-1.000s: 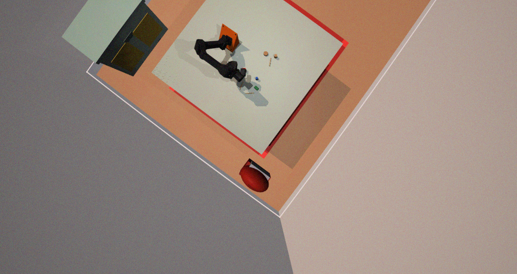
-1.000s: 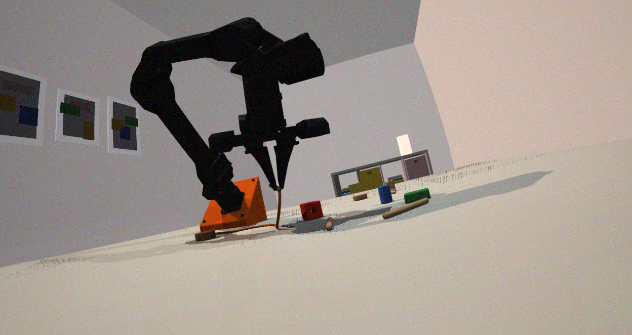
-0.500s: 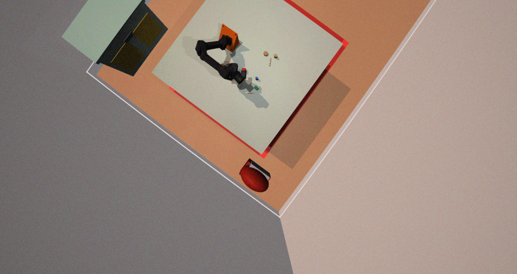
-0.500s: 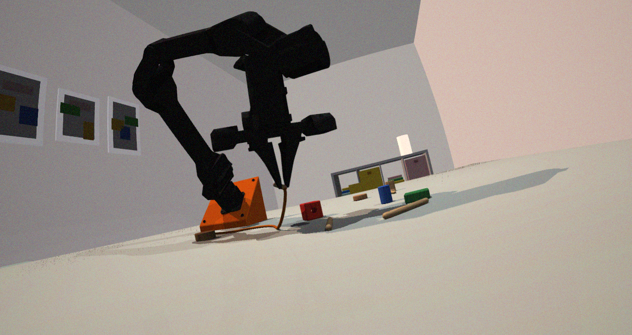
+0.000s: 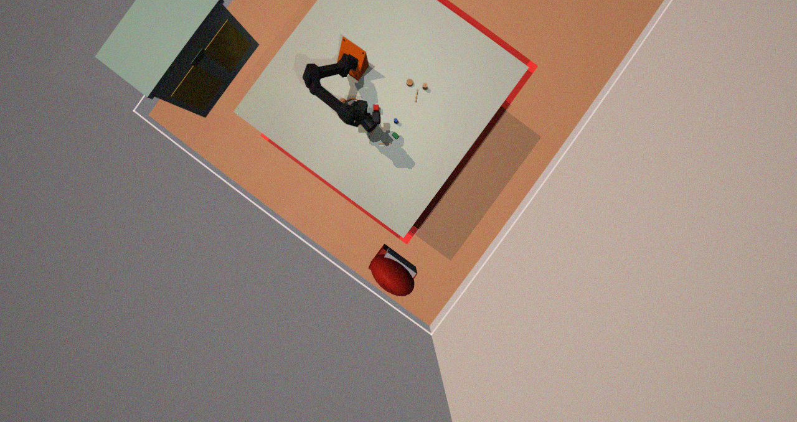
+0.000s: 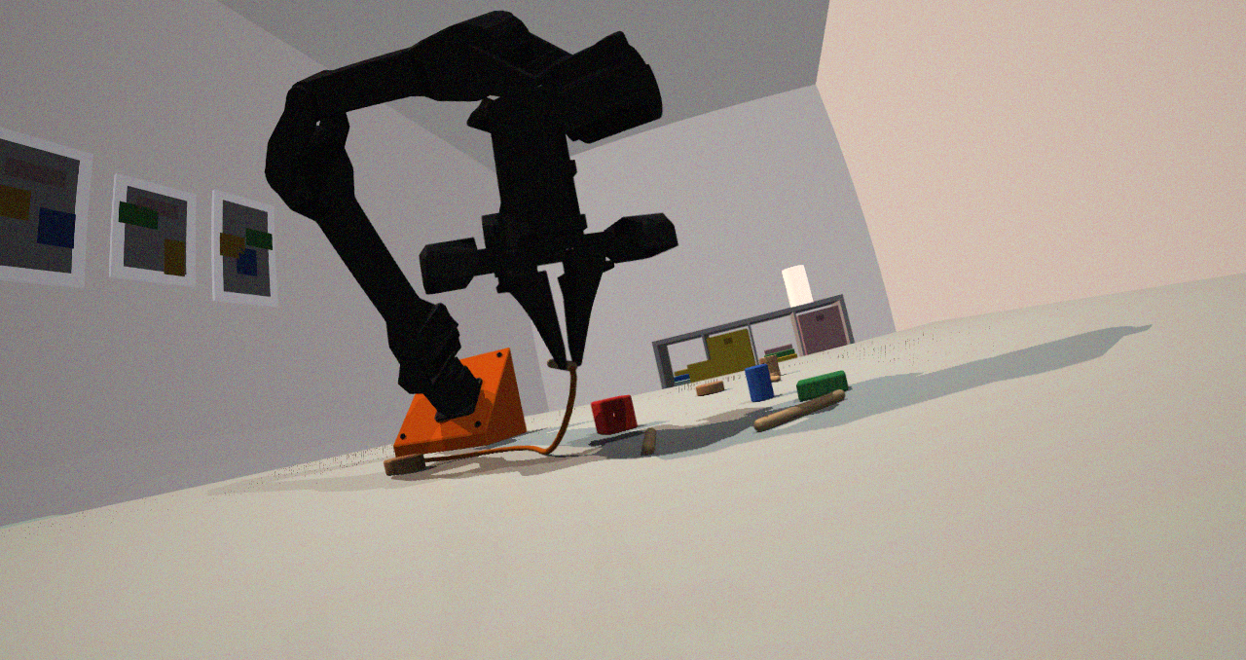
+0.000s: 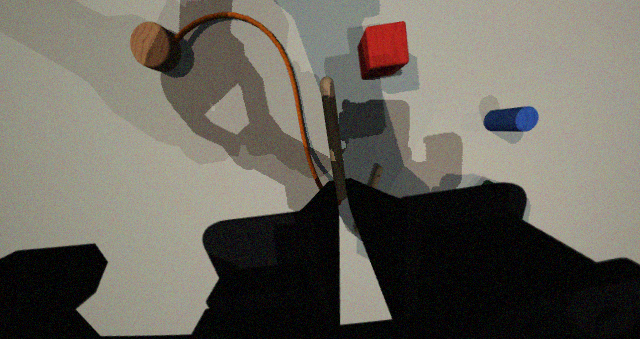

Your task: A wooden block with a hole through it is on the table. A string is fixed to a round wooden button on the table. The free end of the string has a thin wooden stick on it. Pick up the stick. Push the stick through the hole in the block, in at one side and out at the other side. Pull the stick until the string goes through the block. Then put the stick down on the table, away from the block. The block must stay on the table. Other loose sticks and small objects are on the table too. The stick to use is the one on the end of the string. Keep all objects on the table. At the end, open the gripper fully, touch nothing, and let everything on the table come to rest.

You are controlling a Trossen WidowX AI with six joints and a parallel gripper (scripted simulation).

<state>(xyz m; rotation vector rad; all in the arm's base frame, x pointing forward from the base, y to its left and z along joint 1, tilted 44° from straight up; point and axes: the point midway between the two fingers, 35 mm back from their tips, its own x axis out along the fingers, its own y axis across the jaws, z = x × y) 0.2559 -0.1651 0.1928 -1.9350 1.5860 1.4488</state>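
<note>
Now: gripper tip 110 mm to the right of the red block and 50 mm above it. Round my gripper tip: green block 180 mm ahead, 60 mm below, 40 mm to the left; round wooden button 200 mm behind, 60 mm below, 40 mm to the left; blue cylinder 140 mm ahead, 110 mm to the left, 50 mm below.
</note>
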